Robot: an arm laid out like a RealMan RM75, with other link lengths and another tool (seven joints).
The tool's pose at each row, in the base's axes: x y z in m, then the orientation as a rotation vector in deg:
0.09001 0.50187 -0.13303 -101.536 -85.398 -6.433
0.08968 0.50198 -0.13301 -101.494 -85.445 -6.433
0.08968 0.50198 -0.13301 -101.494 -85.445 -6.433
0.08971 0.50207 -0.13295 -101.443 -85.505 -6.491
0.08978 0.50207 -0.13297 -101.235 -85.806 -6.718
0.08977 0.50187 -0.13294 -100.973 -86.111 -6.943
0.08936 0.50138 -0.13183 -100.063 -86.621 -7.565
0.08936 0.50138 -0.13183 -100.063 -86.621 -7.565
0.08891 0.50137 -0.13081 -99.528 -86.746 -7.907
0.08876 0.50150 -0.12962 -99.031 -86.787 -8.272
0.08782 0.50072 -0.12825 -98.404 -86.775 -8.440
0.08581 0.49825 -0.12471 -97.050 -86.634 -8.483
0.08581 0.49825 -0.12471 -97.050 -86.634 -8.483
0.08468 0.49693 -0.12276 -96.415 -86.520 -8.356
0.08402 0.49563 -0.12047 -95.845 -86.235 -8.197
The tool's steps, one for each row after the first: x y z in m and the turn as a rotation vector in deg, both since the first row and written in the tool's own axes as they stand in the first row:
0.00000 -0.00029 0.00019 0.016 -0.013 -0.046
0.00000 -0.00029 0.00019 0.016 -0.013 -0.046
0.00011 -0.00030 0.00019 0.006 0.001 -0.121
0.00012 -0.00023 0.00018 -0.048 0.019 -0.458
-0.00002 -0.00025 0.00004 -0.064 0.052 -0.820
0.00006 -0.00118 -0.00085 0.121 0.409 -1.715
0.00006 -0.00118 -0.00085 0.121 0.409 -1.715
0.00046 -0.00208 -0.00136 0.292 0.711 -2.134
0.00115 -0.00281 -0.00202 0.450 1.061 -2.497
0.00098 -0.00433 -0.00304 0.813 1.386 -2.826
0.00031 -0.00790 -0.00612 1.793 1.987 -3.374
0.00031 -0.00790 -0.00612 1.793 1.987 -3.374
-0.00003 -0.00988 -0.00779 2.341 2.219 -3.557
-0.00003 -0.01163 -0.00986 2.913 2.515 -3.603

